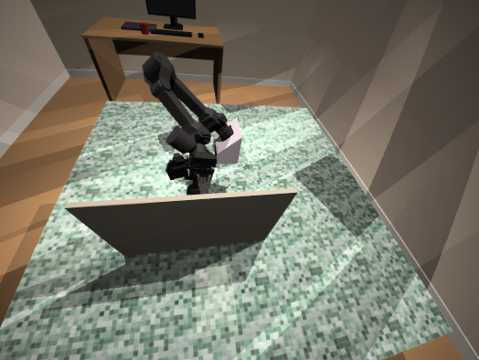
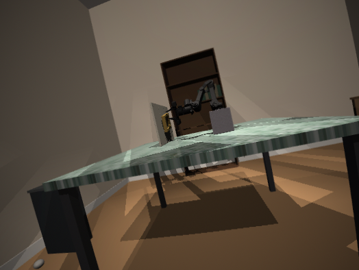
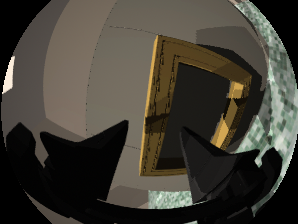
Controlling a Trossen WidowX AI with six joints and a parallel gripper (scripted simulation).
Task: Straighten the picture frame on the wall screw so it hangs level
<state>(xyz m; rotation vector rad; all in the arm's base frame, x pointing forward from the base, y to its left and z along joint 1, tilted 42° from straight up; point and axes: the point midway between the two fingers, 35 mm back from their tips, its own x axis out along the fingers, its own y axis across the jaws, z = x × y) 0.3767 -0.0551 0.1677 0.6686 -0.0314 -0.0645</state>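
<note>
Now: gripper tip 50 mm above the gold picture frame, 20 mm short of it and 10 mm to the left of it. From my gripper tip the other things lie so: grey wall panel 60 mm below, 30 mm ahead, 20 mm to the right.
</note>
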